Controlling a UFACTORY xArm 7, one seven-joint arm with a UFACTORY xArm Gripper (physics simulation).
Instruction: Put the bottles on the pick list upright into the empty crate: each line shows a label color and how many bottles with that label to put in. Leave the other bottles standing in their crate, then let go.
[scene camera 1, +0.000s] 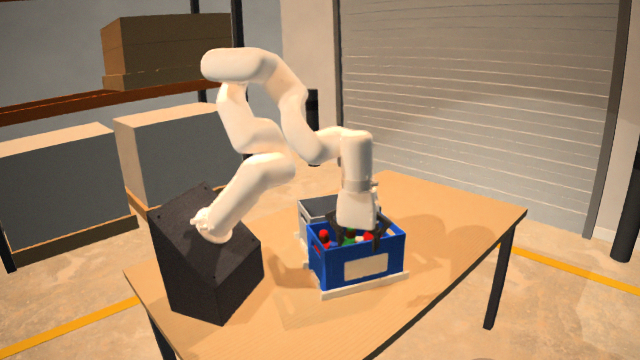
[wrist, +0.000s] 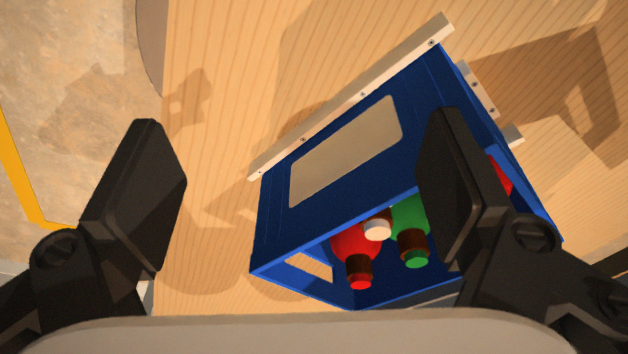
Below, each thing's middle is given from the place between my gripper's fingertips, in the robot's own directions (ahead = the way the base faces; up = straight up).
My gripper is now 190 mm short of the white-capped bottle (wrist: 377, 227), 100 mm to the right of it and 170 mm above it. The rest, counted from my hand: green bottle (wrist: 410, 227) (240 mm ahead, 160 mm to the left, 170 mm below).
